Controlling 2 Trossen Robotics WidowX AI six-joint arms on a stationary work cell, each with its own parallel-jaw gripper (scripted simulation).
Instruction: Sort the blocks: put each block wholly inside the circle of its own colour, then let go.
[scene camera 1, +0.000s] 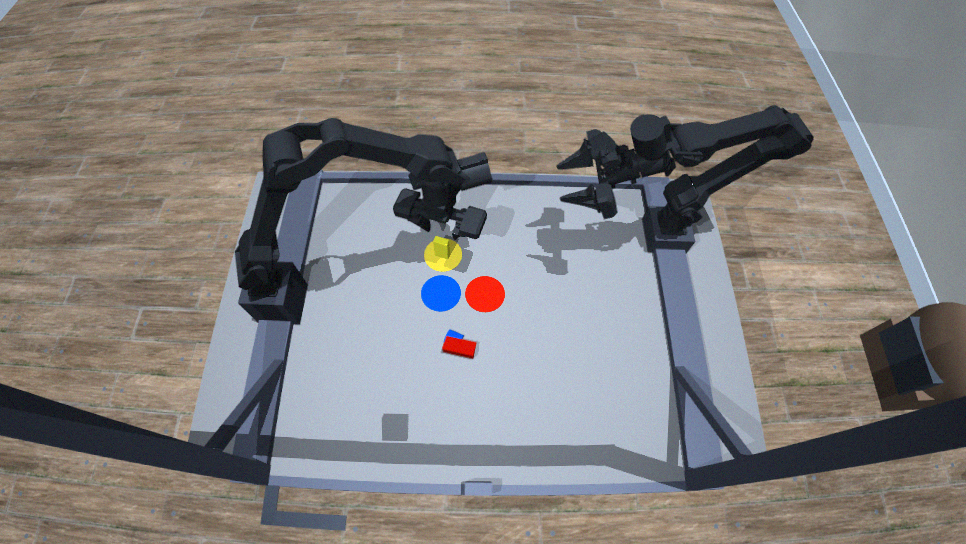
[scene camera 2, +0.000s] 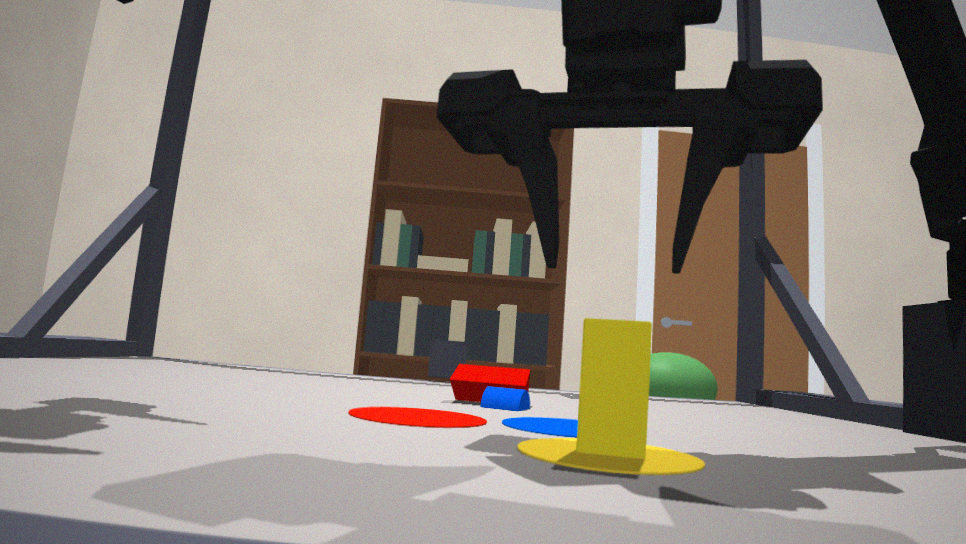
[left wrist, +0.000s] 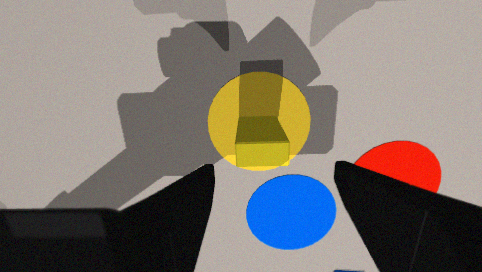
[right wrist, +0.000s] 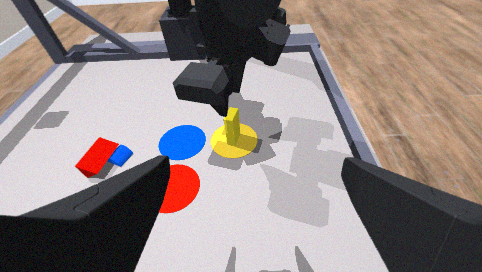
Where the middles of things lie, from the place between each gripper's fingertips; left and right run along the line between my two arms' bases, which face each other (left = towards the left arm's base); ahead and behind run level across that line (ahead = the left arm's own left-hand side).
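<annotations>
Yellow circle (scene camera 2: 659, 461): 13 cm below my left hand. Blue circle (scene camera 1: 440, 293): 13 cm below my left hand, 10 cm behind it, 2 cm to the left of it. Yellow block (scene camera 2: 615, 366): 9 cm below my left hand. Red block (scene camera 2: 468, 382): 24 cm behind my left hand, 11 cm below it, 1 cm to the left of it.
Yellow circle: 270 mm to the left of my right hand, 260 mm below it, 30 mm ahead of it. Blue circle: 290 mm to the left of my right hand, 260 mm below it, 70 mm behind it; by its middle, nearer to my left hand than to my right hand. Yellow block: 270 mm to the left of my right hand, 220 mm below it, 30 mm ahead of it. Right hand (scene camera 1: 558, 183): 260 mm above the red circle (scene camera 2: 416, 417), 190 mm to the right of it, 90 mm past it.
</annotations>
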